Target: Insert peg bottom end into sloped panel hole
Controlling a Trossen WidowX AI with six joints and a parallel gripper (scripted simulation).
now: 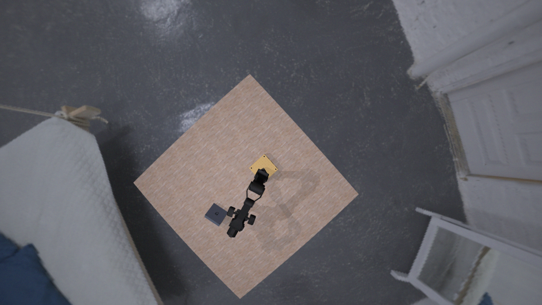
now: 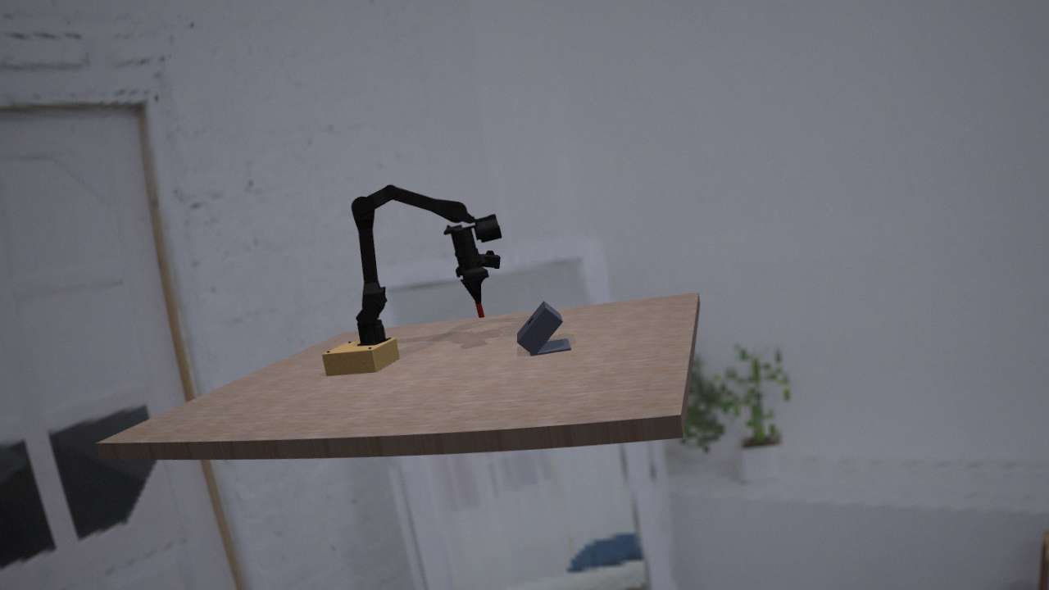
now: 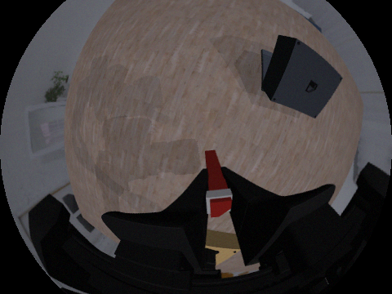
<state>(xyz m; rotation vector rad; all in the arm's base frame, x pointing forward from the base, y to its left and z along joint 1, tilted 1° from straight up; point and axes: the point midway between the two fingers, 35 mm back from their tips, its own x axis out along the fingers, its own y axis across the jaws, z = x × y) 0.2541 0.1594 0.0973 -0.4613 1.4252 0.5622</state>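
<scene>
Now: gripper tip 20 cm short of the grey sloped panel, 8 cm to the left of it and 7 cm above it. Also, from my gripper tip: red peg: 2 cm above.
</scene>
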